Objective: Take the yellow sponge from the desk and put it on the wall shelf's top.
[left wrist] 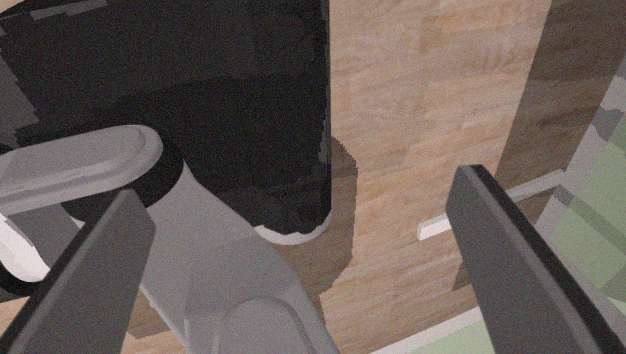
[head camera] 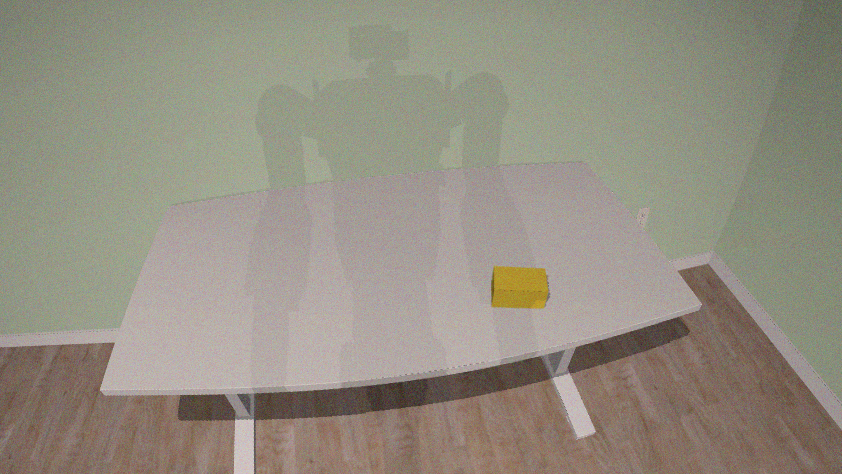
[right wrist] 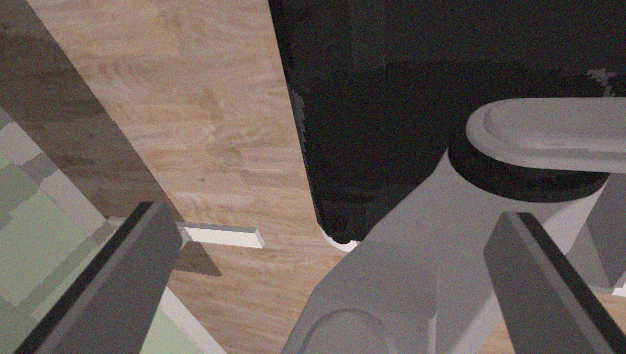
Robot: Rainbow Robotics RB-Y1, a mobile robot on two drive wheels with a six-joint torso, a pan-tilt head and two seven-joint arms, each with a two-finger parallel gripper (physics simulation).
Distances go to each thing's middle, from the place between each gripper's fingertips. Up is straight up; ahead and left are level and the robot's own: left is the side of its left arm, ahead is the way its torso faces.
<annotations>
My left gripper is now 670 mm short of the yellow sponge [head camera: 512, 287], 520 mm to the left of it and 200 mm below it.
The yellow sponge is 700 mm ahead of my right hand, 90 mm to the right of it and 210 mm above it.
</annotations>
